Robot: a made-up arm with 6 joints.
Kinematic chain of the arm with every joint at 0, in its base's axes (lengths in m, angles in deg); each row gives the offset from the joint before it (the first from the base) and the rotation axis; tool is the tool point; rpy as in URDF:
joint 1: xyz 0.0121 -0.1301 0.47 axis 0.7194 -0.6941 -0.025
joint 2: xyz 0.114 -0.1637 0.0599 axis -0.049 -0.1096 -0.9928
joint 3: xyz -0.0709 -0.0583 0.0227 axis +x
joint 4: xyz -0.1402 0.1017 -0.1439 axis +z
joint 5: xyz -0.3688 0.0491 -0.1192 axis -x
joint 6: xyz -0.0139 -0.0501 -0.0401 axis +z
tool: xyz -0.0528 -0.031 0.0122 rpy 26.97 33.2 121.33
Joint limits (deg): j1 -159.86..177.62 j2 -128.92..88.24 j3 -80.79..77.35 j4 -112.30..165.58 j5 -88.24..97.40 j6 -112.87..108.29
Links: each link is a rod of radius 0.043 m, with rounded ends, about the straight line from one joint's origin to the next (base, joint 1, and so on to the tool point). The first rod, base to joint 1, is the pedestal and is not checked.
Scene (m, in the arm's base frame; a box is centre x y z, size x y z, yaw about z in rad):
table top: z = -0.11
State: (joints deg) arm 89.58 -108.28 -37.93 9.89 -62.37 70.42
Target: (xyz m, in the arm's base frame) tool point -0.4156 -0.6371 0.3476
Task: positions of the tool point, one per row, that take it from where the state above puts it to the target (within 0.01 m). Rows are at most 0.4 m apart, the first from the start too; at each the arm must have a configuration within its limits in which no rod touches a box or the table.
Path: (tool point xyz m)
1: 0.7483 -0.5442 0.3334
2: 0.7472 -0.5287 0.3777
3: 0.5650 -0.6475 0.0893
4: 0.2197 -0.7513 -0.0200
5: -0.1533 -0.7624 0.0886
6: -0.4156 -0.6371 0.3476

